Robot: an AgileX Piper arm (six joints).
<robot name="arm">
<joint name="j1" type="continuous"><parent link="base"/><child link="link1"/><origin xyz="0 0 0.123"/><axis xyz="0 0 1"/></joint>
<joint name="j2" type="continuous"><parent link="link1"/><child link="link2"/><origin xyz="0 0 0" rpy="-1.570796 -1.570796 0"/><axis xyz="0 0 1"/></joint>
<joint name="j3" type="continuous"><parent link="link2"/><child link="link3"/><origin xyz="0.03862 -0.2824 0"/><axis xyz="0 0 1"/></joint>
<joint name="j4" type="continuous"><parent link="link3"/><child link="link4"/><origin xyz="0.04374 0.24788 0" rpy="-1.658 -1.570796 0"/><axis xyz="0 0 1"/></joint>
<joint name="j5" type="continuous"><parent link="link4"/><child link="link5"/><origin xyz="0 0 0" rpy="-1.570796 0 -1.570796"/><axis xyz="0 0 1"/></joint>
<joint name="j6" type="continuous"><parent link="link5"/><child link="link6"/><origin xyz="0 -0.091 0" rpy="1.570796 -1.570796 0"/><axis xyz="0 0 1"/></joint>
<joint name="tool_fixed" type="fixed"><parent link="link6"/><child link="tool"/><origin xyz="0 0 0" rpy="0 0 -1.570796"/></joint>
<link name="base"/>
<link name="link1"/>
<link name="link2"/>
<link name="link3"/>
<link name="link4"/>
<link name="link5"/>
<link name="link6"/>
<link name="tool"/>
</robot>
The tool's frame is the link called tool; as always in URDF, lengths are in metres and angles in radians. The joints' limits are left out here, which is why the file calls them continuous.
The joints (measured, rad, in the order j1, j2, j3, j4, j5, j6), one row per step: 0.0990, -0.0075, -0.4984, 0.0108, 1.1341, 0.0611; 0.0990, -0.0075, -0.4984, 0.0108, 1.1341, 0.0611; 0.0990, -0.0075, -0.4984, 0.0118, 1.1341, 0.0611; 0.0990, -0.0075, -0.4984, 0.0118, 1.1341, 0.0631; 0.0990, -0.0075, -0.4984, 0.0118, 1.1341, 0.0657; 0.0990, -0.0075, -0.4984, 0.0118, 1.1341, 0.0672; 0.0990, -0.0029, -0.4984, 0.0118, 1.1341, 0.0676; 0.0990, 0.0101, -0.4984, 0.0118, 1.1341, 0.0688; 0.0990, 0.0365, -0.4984, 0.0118, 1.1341, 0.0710; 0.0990, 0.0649, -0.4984, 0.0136, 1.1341, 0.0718; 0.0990, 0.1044, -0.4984, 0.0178, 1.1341, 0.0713; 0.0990, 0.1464, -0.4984, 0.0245, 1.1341, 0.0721
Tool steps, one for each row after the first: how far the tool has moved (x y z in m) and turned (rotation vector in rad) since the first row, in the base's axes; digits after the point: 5 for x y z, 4 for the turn. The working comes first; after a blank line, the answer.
Tool pose at each row, in the base's axes (x y z in m, rotation vector in rad; the steps are taken from these numbers as rounded here): -0.00909, -0.00001, 0.27102, -0.0411, 2.1132, 0.1087; -0.00909, -0.00001, 0.27102, -0.0411, 2.1132, 0.1087; -0.00910, 0.00007, 0.27102, -0.0412, 2.1133, 0.1099; -0.00910, 0.00007, 0.27102, -0.0391, 2.1133, 0.1111; -0.00910, 0.00007, 0.27102, -0.0363, 2.1134, 0.1126; -0.00910, 0.00007, 0.27102, -0.0347, 2.1135, 0.1135; -0.00842, 0.00014, 0.27106, -0.0343, 2.1181, 0.1134; -0.00650, 0.00033, 0.27116, -0.0332, 2.1312, 0.1133; -0.00261, 0.00072, 0.27128, -0.0310, 2.1577, 0.1128; 0.00157, 0.00128, 0.27129, -0.0304, 2.1861, 0.1135; 0.00735, 0.00221, 0.27111, -0.0313, 2.2258, 0.1156; 0.01348, 0.00337, 0.27068, -0.0305, 2.2680, 0.1213

0.00000, 0.00000, 0.00000, 0.0000, 0.0000, 0.0000; -0.00001, 0.00008, 0.00000, 0.0008, 0.0002, 0.0006; -0.00001, 0.00008, 0.00000, 0.0025, 0.0003, -0.0005; -0.00001, 0.00008, 0.00000, 0.0047, 0.0005, -0.0019; -0.00001, 0.00008, 0.00000, 0.0060, 0.0007, -0.0026; 0.00067, 0.00015, 0.00004, 0.0059, 0.0053, -0.0029; 0.00259, 0.00034, 0.00014, 0.0056, 0.0184, -0.0035; 0.00648, 0.00073, 0.00026, 0.0048, 0.0449, -0.0048; 0.01066, 0.00129, 0.00027, 0.0042, 0.0733, -0.0044; 0.01644, 0.00222, 0.00009, 0.0033, 0.1130, -0.0022; 0.02257, 0.00338, -0.00034, 0.0055, 0.1554, 0.0003
